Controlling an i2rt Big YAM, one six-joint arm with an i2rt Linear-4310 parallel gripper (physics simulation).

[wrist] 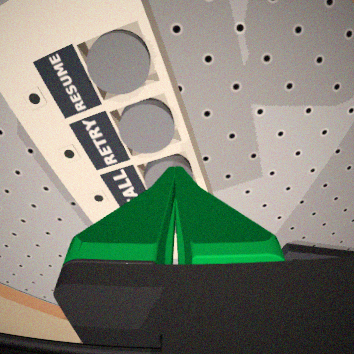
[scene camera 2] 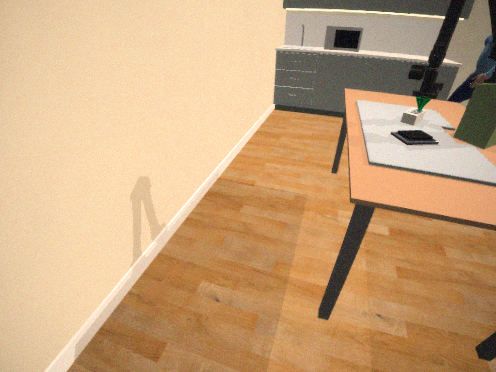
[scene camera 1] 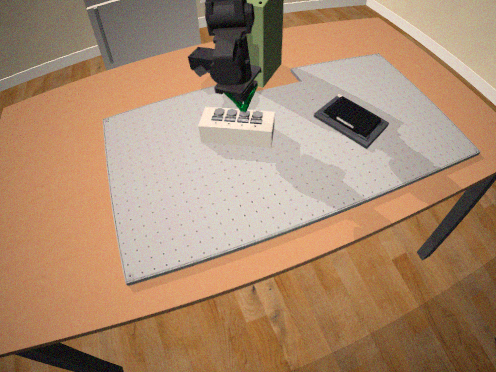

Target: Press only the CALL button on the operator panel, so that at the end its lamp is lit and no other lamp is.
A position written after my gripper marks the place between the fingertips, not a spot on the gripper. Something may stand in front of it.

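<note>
There is a black tray-like device [scene camera 1: 354,117], and there is a CALL button [wrist: 153,169]. The wrist view does not show the device, which is hidden by my gripper. As for my gripper [scene camera 1: 243,110] itself, I see it from the wrist as well, with the gripper [wrist: 174,177] there.
</note>
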